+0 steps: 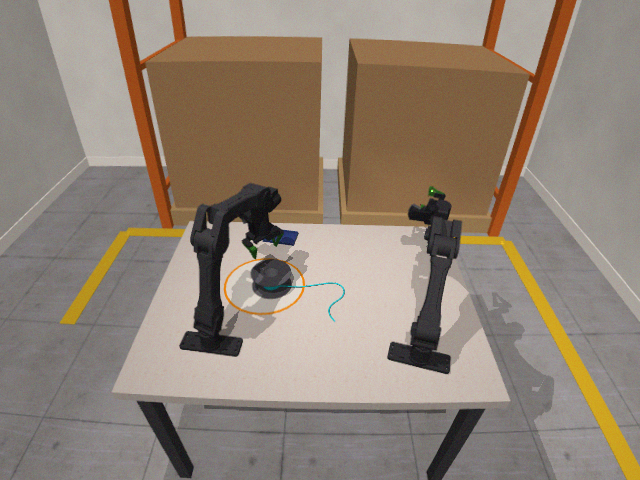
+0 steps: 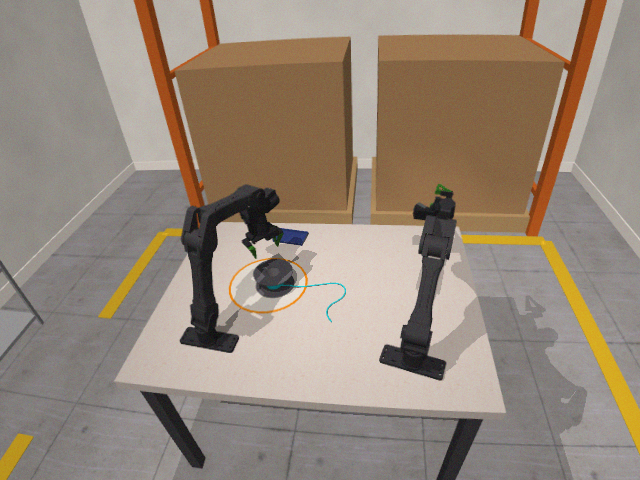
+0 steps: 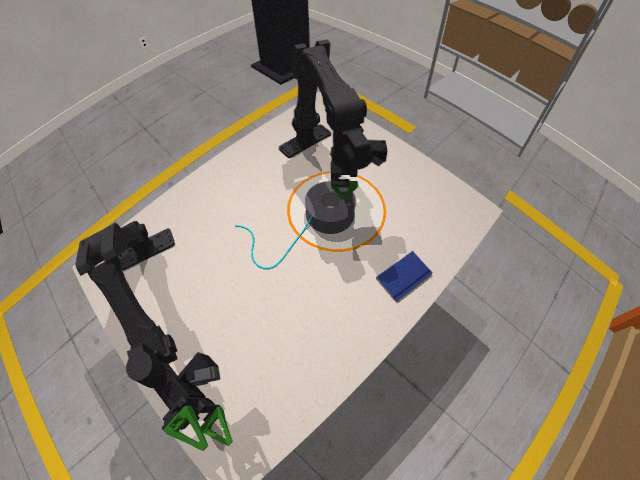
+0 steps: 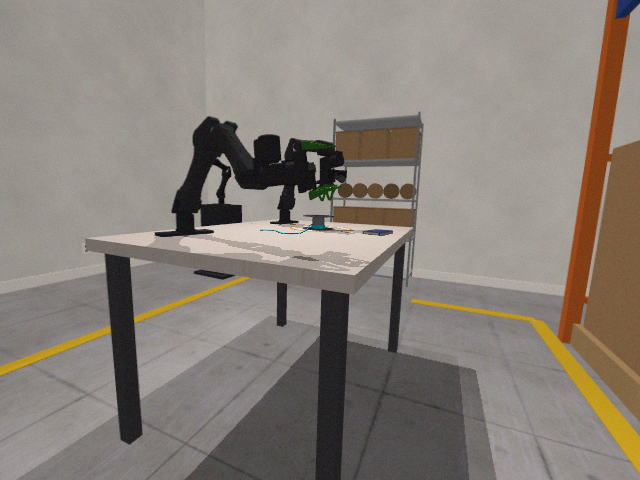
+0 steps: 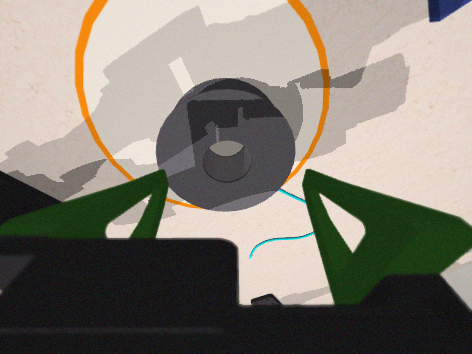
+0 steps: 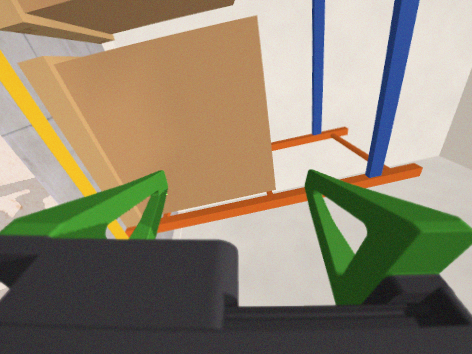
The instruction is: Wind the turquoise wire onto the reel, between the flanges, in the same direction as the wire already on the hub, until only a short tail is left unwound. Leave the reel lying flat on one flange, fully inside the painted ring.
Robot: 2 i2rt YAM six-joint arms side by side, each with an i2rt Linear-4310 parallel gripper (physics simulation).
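Places are measured from the left arm's base along level axes (x back, y up, z left), in centimetres.
Pixels of known places: left gripper, fingertip midpoint: [image 1: 265, 252] [image 2: 266, 252] [image 3: 342, 185] [image 4: 325, 200] [image 5: 235, 176]; right gripper, fingertip midpoint: [image 1: 426, 195] [image 2: 435, 194] [image 3: 218, 446] [image 4: 337, 166] [image 6: 236, 177]; left arm's base at its link origin: [image 1: 211, 344] [image 2: 209, 340] [image 3: 305, 141] [image 4: 284, 223] [image 5: 20, 197]; right arm's base at its link origin: [image 1: 418, 358] [image 2: 412, 362] [image 3: 146, 249] [image 4: 185, 234].
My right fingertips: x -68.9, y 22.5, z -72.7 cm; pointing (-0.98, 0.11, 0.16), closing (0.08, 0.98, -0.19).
Observation:
For each thing: its top centre in the pictures, then the offset to it from my right fingertips. "pt": a spot on its surface instead. Level surfaces: height alone.
- dark grey reel at its top centre: [image 5: 227, 163] [image 3: 330, 200] [image 1: 271, 272] [image 2: 272, 271] [image 4: 318, 215] dx +38.2, dy -16.0, dz +58.7 cm
- turquoise wire at a spot on its surface: [image 5: 280, 238] [image 3: 253, 242] pt dx +44.4, dy -22.3, dz +34.3 cm
- blue flat box at its top centre: [image 3: 405, 274] [image 1: 280, 235] [image 2: 290, 235] [image 4: 378, 230] dx +8.1, dy -21.3, dz +61.1 cm
- table at its surface level: dy -22.6 cm
The dark grey reel [image 1: 266, 267] [image 2: 268, 267] [image 3: 323, 209] [image 5: 180, 150] lies flat on one flange inside the orange painted ring [image 1: 224, 287] [image 2: 229, 289] [image 3: 385, 211] [image 5: 79, 70]. The turquoise wire [image 1: 343, 290] [image 2: 344, 290] [image 3: 253, 250] [image 4: 289, 233] [image 5: 280, 238] runs from the hub out across the ring and lies in a curve on the table. My left gripper [image 1: 265, 249] [image 2: 265, 248] [image 5: 235, 176] is open and hangs empty above the reel, pointing down. My right gripper [image 3: 218, 446] [image 6: 236, 177] is open and empty, raised at the far end of the right arm, away from the reel.
A blue flat box [image 1: 289, 237] [image 2: 294, 237] [image 3: 405, 273] [image 4: 378, 232] lies on the table [image 1: 310, 372] [image 3: 289, 330] beyond the ring. Large cartons [image 1: 242, 134] [image 2: 465, 134] [image 6: 170, 120] stand on pallets behind the table. A shelf unit [image 4: 374, 162] stands farther off.

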